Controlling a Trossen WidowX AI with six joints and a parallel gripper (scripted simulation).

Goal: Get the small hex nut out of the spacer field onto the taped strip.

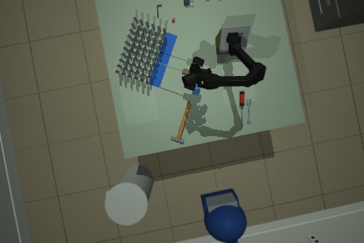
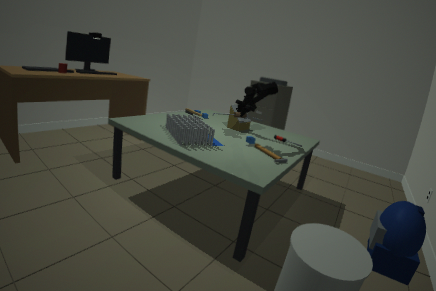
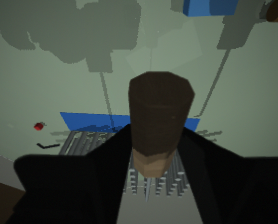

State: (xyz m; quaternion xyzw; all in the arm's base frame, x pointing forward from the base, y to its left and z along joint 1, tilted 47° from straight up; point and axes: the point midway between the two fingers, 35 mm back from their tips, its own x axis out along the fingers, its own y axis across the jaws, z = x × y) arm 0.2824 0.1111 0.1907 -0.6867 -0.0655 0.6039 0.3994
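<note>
My gripper tip is 16 cm short of the blue taped strip, 13 cm to the left of it and 18 cm above it. Also, from my gripper tip: small red piece 7 cm ahead, 40 cm to the right, 17 cm below; then wrench 41 cm behind, 28 cm to the left, 17 cm below.
</note>
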